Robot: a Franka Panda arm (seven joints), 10 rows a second.
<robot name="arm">
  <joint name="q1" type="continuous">
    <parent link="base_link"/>
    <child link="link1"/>
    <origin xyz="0 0 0.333" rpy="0 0 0"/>
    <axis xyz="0 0 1"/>
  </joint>
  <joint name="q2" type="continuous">
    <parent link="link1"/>
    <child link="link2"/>
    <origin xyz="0 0 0" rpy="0 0 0"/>
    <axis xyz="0 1 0"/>
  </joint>
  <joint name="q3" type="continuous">
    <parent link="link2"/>
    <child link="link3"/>
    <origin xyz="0 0 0.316" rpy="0 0 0"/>
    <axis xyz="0 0 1"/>
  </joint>
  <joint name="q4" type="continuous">
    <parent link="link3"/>
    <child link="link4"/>
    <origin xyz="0.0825 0 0" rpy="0 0 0"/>
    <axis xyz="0 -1 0"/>
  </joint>
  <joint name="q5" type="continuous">
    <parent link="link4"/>
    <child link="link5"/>
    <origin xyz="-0.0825 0 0.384" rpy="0 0 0"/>
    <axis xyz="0 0 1"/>
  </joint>
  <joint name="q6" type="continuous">
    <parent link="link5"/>
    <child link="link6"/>
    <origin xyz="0 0 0" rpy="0 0 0"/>
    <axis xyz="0 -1 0"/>
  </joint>
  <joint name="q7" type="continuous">
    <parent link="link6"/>
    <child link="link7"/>
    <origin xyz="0.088 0 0" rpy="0 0 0"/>
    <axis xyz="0 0 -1"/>
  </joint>
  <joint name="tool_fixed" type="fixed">
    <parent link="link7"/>
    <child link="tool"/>
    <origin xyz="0 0 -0.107" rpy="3.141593 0 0"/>
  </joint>
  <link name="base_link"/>
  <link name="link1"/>
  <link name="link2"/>
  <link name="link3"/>
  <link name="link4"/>
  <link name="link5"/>
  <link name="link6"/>
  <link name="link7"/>
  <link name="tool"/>
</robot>
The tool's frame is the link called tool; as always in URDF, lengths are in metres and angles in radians. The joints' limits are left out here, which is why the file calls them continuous.
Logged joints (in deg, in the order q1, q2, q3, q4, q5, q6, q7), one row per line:
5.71, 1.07, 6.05, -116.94, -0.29, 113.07, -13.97
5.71, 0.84, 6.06, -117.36, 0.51, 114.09, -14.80
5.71, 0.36, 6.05, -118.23, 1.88, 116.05, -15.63
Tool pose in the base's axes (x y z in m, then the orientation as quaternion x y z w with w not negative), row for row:
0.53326, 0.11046, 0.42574, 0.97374, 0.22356, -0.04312, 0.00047
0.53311, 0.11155, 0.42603, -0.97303, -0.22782, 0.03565, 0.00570
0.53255, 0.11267, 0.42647, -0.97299, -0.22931, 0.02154, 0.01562
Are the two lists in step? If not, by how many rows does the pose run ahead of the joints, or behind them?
They are in step.
